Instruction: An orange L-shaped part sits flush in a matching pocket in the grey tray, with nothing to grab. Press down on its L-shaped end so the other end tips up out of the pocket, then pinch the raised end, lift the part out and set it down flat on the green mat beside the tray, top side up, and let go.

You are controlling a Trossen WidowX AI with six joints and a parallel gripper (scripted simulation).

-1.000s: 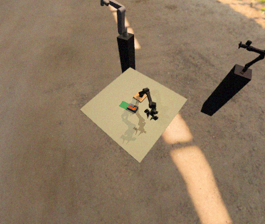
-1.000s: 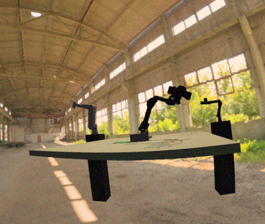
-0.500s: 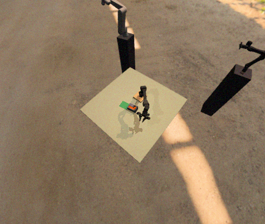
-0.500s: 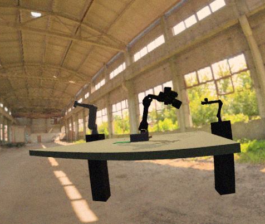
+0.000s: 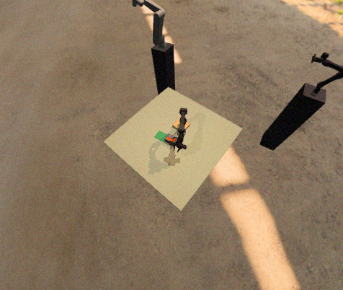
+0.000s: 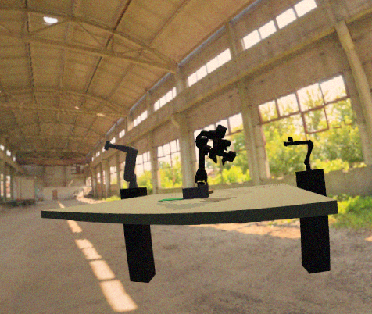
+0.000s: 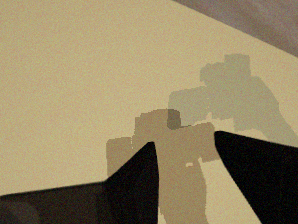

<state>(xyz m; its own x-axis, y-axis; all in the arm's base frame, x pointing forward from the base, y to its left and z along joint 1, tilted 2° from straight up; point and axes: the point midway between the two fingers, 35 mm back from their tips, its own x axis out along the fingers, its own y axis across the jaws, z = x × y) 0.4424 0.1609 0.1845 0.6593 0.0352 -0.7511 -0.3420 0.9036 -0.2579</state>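
Now: gripper tip 180 mm past the orange L-shaped part, 150 mm to the left of it and 130 mm above it. The rest, counted from my gripper tip: green mat: 320 mm to the right, 190 mm below, 180 mm behind.
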